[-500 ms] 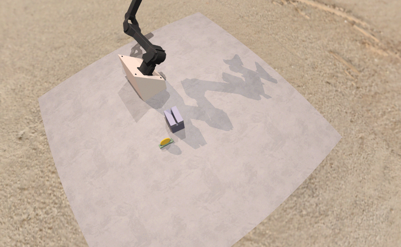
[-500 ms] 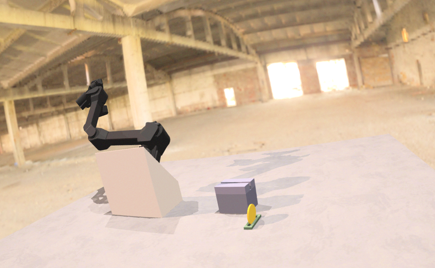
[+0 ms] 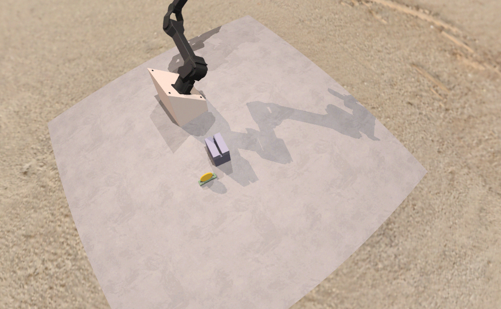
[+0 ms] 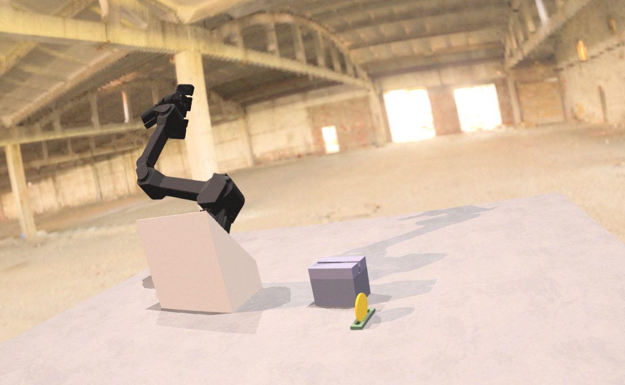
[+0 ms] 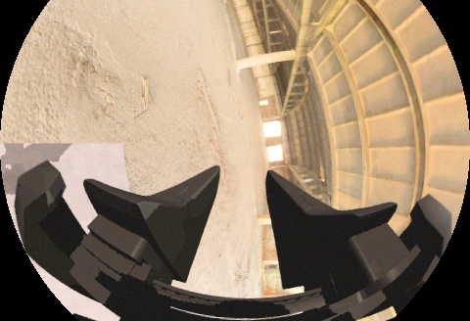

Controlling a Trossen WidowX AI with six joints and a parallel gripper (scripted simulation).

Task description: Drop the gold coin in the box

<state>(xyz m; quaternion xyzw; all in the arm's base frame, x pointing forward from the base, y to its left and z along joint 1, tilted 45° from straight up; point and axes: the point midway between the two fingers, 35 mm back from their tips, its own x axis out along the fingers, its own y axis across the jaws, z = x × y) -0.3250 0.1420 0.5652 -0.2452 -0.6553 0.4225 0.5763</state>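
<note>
The coin lies 66 cm to the right of my gripper tip, 61 cm ahead of it and 43 cm below it.
</note>
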